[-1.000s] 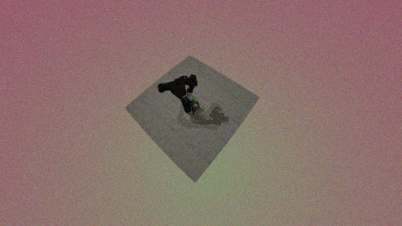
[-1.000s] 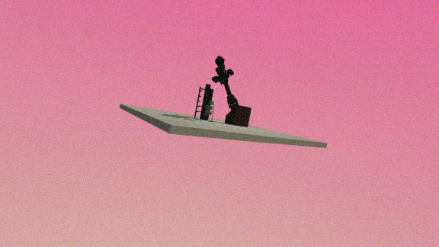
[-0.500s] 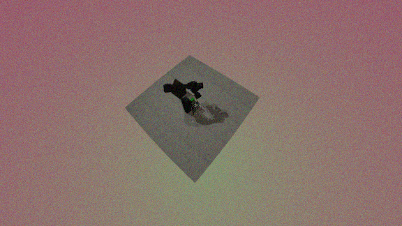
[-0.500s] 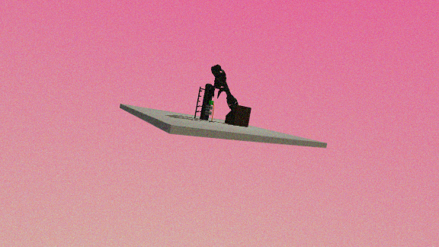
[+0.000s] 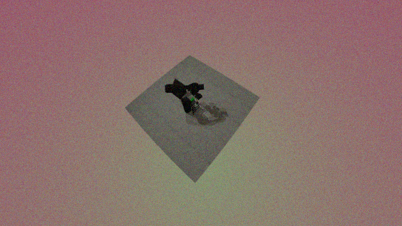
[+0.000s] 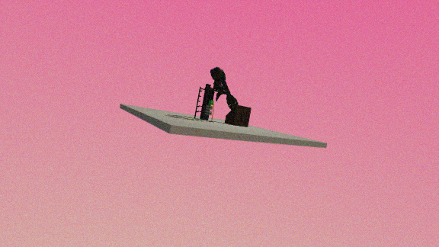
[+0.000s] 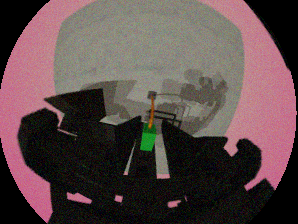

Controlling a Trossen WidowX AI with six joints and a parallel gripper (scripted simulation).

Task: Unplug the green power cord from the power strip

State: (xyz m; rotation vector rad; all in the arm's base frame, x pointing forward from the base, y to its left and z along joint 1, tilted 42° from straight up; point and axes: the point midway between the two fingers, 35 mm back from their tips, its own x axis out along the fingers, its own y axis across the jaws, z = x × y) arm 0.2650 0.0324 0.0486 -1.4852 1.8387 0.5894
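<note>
Now: gripper tip 70 mm to the left of the green plug, 10 mm past it and 10 mm above it. The rest, counted from my gripper tip: dark power strip: 140 mm to the right, 30 mm below, 30 mm behind.
</note>
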